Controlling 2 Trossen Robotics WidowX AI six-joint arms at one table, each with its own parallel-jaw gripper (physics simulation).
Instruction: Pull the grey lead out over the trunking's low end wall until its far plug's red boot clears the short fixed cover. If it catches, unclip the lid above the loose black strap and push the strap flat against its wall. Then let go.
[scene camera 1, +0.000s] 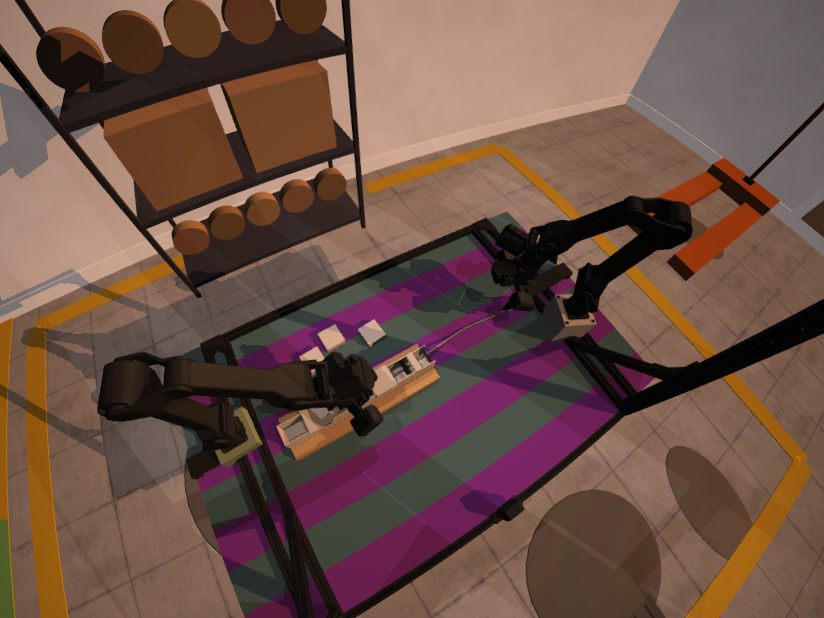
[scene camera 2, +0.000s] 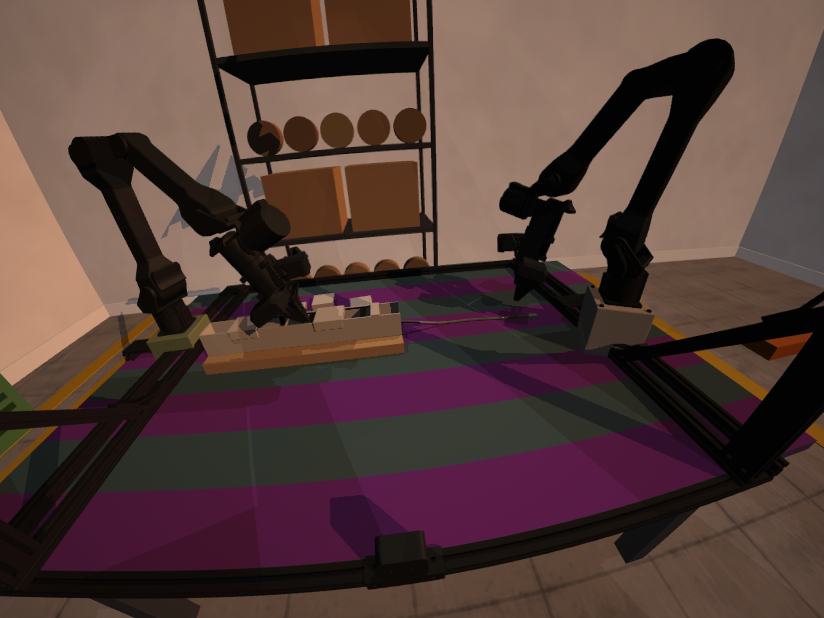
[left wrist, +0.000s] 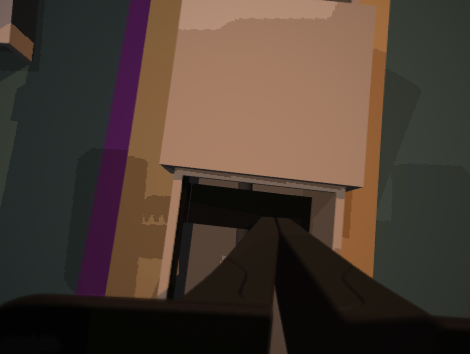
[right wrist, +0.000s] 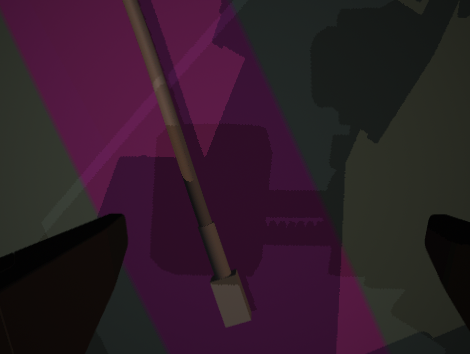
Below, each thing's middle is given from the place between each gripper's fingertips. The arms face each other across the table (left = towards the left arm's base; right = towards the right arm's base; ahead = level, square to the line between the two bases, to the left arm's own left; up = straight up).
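Labels:
My left hand is 30 mm above the tan trunking (scene camera 2: 379, 333) and 20 mm to the right of it. From my left hand, the grey plug (right wrist: 226, 284) is 60 mm below, 110 mm ahead and 470 mm to the right, and the grey lead (right wrist: 138, 23) is 50 mm below, 60 mm ahead and 220 mm to the right.
My right hand is 50 mm above the grey plug, 30 mm past it and 30 mm to the left of it. From my right hand, the grey lead is 40 mm below, 70 mm behind and 220 mm to the left, and the tan trunking is 20 mm below, 140 mm behind and 460 mm to the left.

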